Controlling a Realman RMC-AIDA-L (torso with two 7-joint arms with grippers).
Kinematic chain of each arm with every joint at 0, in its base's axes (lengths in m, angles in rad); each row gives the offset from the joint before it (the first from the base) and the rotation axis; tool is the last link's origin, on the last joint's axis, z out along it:
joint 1: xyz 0 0 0.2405 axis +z
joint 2: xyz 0 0 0 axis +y
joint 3: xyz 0 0 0.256 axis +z
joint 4: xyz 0 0 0 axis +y
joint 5: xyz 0 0 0.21 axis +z
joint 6: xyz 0 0 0 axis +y
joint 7: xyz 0 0 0.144 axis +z
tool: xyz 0 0 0
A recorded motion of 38 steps. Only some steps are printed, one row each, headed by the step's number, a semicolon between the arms.
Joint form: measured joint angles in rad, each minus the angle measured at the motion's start. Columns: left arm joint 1, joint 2, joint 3, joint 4, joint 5, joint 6, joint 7; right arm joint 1, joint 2, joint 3, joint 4, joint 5, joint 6, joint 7.
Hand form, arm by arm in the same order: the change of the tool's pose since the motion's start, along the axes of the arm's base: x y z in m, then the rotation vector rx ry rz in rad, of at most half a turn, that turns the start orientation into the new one. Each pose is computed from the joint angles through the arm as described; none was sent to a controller.
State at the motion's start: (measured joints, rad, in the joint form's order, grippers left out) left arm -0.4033 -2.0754 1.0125 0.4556 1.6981 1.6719 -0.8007; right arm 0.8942 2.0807 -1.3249 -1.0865 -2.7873 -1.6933 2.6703
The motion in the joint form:
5: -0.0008 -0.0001 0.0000 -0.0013 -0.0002 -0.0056 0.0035; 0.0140 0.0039 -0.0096 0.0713 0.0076 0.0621 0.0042
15: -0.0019 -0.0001 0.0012 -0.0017 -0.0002 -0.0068 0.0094; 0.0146 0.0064 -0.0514 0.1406 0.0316 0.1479 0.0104
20: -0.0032 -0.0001 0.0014 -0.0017 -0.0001 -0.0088 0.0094; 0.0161 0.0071 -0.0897 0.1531 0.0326 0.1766 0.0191
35: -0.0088 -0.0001 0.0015 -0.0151 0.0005 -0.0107 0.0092; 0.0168 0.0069 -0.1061 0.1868 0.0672 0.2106 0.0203
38: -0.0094 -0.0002 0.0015 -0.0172 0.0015 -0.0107 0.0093; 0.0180 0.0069 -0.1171 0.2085 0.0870 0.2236 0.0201
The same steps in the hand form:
5: -0.0004 0.0006 -0.0004 0.0043 0.0037 0.0004; 0.0052 0.0035 -0.0112 0.0032 0.0057 -0.0077
15: -0.0002 0.0009 -0.0007 0.0072 0.0058 -0.0050; 0.0129 0.0052 -0.0261 0.0068 0.0104 -0.0013
20: 0.0000 0.0014 -0.0008 0.0079 0.0073 -0.0054; 0.0136 0.0056 -0.0315 0.0063 -0.0082 0.0190
35: 0.0002 0.0011 -0.0025 0.0004 0.0047 -0.0001; 0.0159 0.0045 -0.0392 0.0003 0.0144 0.0115
38: 0.0002 0.0009 -0.0029 -0.0015 0.0047 0.0006; 0.0178 0.0028 -0.0437 -0.0096 0.0233 0.0029

